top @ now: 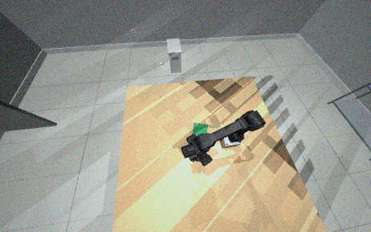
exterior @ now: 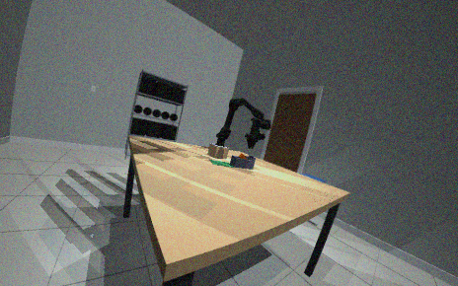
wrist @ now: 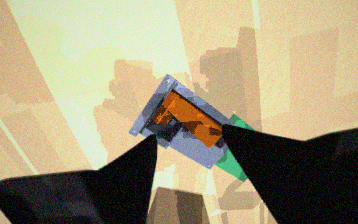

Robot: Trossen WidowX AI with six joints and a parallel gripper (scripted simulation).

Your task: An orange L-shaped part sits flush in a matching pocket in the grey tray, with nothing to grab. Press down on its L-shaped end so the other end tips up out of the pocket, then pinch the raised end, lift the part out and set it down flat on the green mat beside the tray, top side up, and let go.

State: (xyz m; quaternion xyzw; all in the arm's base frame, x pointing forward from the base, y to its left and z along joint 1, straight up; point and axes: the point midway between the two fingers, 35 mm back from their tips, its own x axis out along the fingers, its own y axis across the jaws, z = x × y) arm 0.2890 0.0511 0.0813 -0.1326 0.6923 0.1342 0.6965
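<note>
Right now my gripper tip is 20 mm past the orange L-shaped part and 100 mm above it. Round my gripper tip: green mat 80 mm behind, 170 mm to the right, 160 mm below.
</note>
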